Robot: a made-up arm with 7 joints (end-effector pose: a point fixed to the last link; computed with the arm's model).
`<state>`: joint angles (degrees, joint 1 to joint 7).
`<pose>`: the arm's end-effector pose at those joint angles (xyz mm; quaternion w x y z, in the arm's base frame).
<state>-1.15 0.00 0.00 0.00 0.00 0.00 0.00</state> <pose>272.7 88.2 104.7 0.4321 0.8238 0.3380 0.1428</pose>
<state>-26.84 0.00 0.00 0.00 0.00 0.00 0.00</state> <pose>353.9 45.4 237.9 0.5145 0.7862 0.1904 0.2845</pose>
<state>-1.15 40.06 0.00 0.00 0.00 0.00 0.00</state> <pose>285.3 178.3 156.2 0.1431 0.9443 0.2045 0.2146</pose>
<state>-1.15 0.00 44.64 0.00 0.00 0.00 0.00</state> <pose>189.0 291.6 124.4 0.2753 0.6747 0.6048 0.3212</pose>
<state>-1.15 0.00 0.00 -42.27 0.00 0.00 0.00</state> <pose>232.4 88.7 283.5 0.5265 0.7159 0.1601 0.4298</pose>
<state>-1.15 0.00 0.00 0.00 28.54 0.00 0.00</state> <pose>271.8 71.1 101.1 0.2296 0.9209 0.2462 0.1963</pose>
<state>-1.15 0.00 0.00 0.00 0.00 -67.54 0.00</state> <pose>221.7 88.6 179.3 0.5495 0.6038 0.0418 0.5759</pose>
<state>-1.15 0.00 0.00 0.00 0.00 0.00 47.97</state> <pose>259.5 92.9 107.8 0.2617 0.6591 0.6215 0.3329</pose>
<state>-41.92 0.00 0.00 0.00 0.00 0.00 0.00</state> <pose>370.1 19.2 328.2 0.5511 0.7455 0.0989 0.3615</pose>
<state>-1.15 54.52 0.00 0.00 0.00 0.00 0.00</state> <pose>292.9 198.9 187.8 0.0326 0.9600 0.1493 0.2345</pose>
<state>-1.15 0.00 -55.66 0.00 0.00 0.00 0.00</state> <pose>151.8 -153.2 133.1 0.5350 0.8360 -0.0603 -0.1061</pose>
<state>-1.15 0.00 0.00 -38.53 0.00 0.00 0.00</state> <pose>241.1 88.6 269.4 0.5208 0.7296 0.1771 0.4062</pose>
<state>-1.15 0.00 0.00 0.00 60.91 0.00 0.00</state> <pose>268.6 56.5 88.0 0.0165 -0.9621 -0.1241 -0.2422</pose>
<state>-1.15 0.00 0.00 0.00 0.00 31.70 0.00</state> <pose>261.0 88.2 61.9 0.3222 0.8323 0.4426 -0.0872</pose>
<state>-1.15 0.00 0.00 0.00 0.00 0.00 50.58</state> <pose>258.8 92.8 108.0 0.2508 0.6465 0.6342 0.3419</pose>
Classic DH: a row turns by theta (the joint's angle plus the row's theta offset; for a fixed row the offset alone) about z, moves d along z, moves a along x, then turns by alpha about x. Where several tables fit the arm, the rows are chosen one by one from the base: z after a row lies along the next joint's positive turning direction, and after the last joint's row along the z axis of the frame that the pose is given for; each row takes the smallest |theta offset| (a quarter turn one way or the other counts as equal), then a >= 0, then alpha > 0; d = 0 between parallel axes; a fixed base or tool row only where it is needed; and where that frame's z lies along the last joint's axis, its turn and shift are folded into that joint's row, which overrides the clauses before.
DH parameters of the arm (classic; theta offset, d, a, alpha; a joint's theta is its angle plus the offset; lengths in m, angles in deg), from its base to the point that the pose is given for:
base (fixed): -4.07 0.3378 0.0047 -74.51
joint 1: -75.12 0.056 -0.0322 -90
joint 2: 74 0.023 -0.0229 90
joint 3: 90 -0.1714 0.0374 -90
joint 4: 90 0.0035 0.0143 90
joint 5: 0 0.1744 -0.0162 -90
joint 6: -90 -0.0117 0.067 90
joint 7: 46.78 0.0193 0.0176 116.72
tool (fixed): 7.2 -0.0002 0 0

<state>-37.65 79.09 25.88 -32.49 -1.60 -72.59 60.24</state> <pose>133.5 79.1 466.5 0.4257 0.0951 -0.4926 0.7531</pose>
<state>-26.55 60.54 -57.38 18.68 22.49 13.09 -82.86</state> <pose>242.9 149.0 34.0 0.2360 -0.6942 0.1928 0.6520</pose>
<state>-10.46 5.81 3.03 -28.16 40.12 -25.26 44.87</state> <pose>247.3 55.6 272.0 0.2781 0.5147 0.1762 0.7916</pose>
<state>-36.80 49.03 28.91 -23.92 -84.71 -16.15 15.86</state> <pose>227.2 222.7 496.6 0.8122 0.3523 0.0196 0.4645</pose>
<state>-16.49 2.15 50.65 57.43 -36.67 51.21 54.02</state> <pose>140.4 184.9 -54.8 0.0470 0.2215 0.8842 -0.4086</pose>
